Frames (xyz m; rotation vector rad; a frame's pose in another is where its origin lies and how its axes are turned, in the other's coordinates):
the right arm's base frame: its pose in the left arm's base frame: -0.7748 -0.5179 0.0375 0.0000 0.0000 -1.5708
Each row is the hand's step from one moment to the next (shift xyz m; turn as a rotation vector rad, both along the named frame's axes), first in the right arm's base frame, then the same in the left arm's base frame.
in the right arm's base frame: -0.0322 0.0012 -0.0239 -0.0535 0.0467 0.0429
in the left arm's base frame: 0.0012 0.0322 -0.0239 0.0467 0.0535 0.0429
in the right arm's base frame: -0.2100 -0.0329 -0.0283 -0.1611 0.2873 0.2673
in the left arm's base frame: -0.0329 0.2100 -0.0283 0.2873 0.1611 0.2673
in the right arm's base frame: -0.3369 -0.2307 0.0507 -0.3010 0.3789 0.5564
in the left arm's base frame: -0.2307 0.3369 0.0507 0.3789 0.3010 0.5564
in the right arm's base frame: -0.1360 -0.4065 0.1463 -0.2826 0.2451 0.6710
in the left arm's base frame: -0.4065 0.1360 0.1463 0.2451 0.2826 0.6710
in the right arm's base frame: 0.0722 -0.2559 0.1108 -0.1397 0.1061 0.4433
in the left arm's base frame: -0.2559 -0.0722 0.1108 0.1061 0.1397 0.4433
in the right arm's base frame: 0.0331 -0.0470 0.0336 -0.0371 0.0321 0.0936
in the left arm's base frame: -0.0470 -0.0331 0.0336 0.0321 0.0371 0.0936
